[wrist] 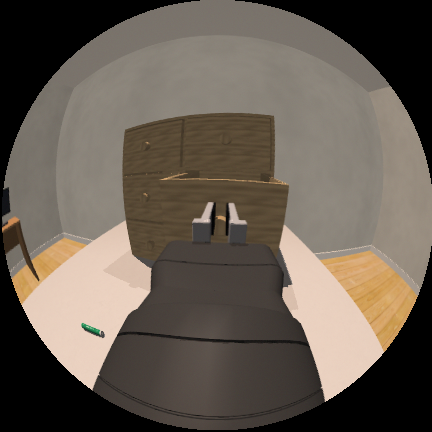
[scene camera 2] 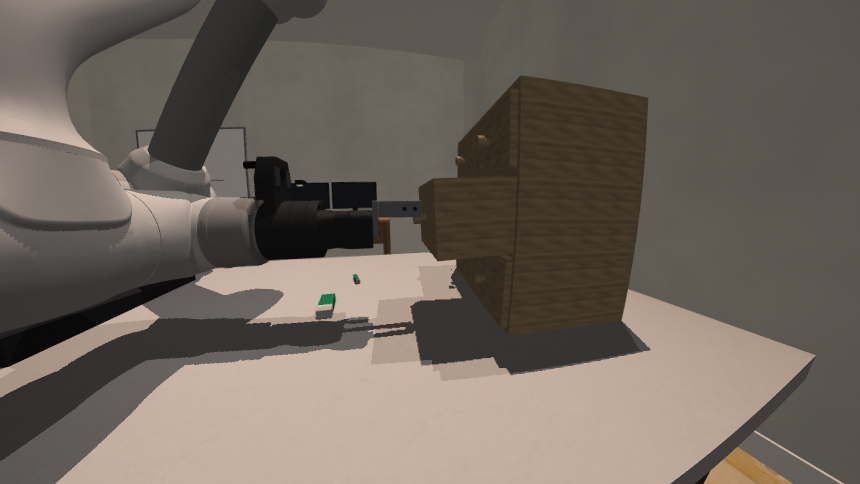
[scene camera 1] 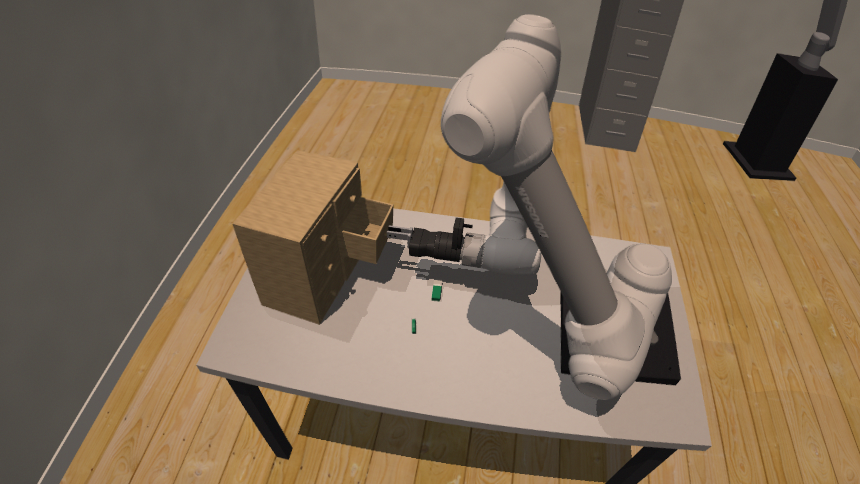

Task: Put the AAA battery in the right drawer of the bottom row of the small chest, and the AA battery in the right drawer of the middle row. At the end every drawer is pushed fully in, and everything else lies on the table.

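Places are measured from the arm's base along level axes (x ahead, y left, z up), in metres.
Where they show: gripper, fingertip midpoint: [wrist: 220, 212] [scene camera 2: 419, 208] [scene camera 1: 387, 231].
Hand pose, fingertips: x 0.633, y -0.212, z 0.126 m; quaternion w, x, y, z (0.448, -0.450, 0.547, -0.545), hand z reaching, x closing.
Note:
Things, the pixels of their centre, and the offset from my fingertips. Level surfaces: height alone.
- small wooden chest at the middle of its body: [scene camera 2: 523, 209] [wrist: 198, 189] [scene camera 1: 307, 236] dx +0.220, dy +0.014, dz -0.004 m
- small green battery at the middle of its body: [wrist: 91, 329] [scene camera 2: 356, 278] [scene camera 1: 413, 325] dx -0.070, dy +0.198, dz -0.156 m
- white block at the middle of its body: [scene camera 2: 326, 305] [scene camera 1: 436, 290] dx -0.135, dy +0.078, dz -0.154 m
- table at its surface level: dz -0.161 m
The small wooden chest [scene camera 1: 279, 252] [scene camera 2: 577, 204] [wrist: 152, 167] stands on the table. Its middle-row right drawer [scene camera 1: 362, 248] [scene camera 2: 475, 216] [wrist: 260, 215] is pulled out; a small dark patch inside is too unclear to name. The bottom-row right drawer [scene camera 2: 493, 288] looks closed. My gripper [scene camera 1: 391, 231] [scene camera 2: 420, 209] [wrist: 220, 212] is level in front of the open drawer and shut on its round knob [scene camera 2: 417, 220]. A small green battery [scene camera 1: 414, 325] [scene camera 2: 356, 278] [wrist: 91, 329] lies on the table; its size type cannot be told. A second battery cannot be made out.
A green and white block [scene camera 1: 436, 292] [scene camera 2: 325, 305] lies on the table [scene camera 1: 493, 385] [scene camera 2: 337, 415] [wrist: 55, 310], between the battery and my gripper's shadow. The arm's black base plate [scene camera 1: 665, 361] is at the far end. A grey wall [scene camera 2: 752, 180] rises behind the chest.

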